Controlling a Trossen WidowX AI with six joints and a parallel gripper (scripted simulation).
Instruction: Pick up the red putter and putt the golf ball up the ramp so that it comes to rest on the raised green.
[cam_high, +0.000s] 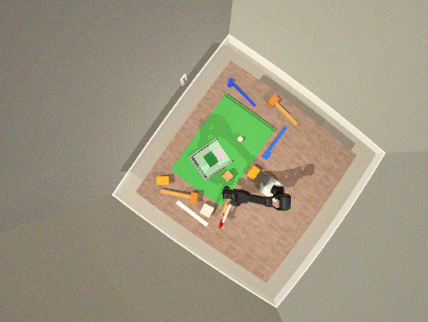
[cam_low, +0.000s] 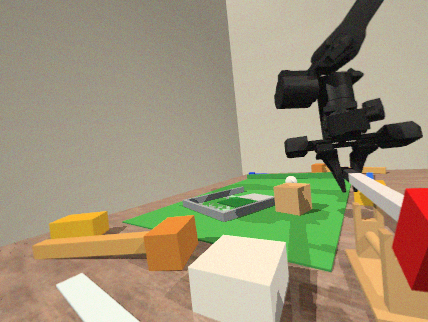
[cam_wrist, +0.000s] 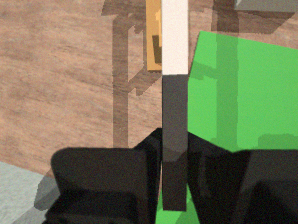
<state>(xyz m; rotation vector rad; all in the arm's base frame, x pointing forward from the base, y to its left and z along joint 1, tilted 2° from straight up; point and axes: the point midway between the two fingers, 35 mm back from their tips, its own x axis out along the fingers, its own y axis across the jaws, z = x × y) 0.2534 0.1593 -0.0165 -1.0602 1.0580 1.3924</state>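
Now: the red putter 11 cm to the left of my gripper tip, 2 cm above it and 1 cm behind it. From my gripper tip the other things lie so: tan cube (11 cm to the right, 10 cm ahead, 4 cm below); green mat (27 cm to the right, 22 cm ahead, 7 cm below); cream cube (20 cm to the left, 12 cm ahead, 5 cm below).
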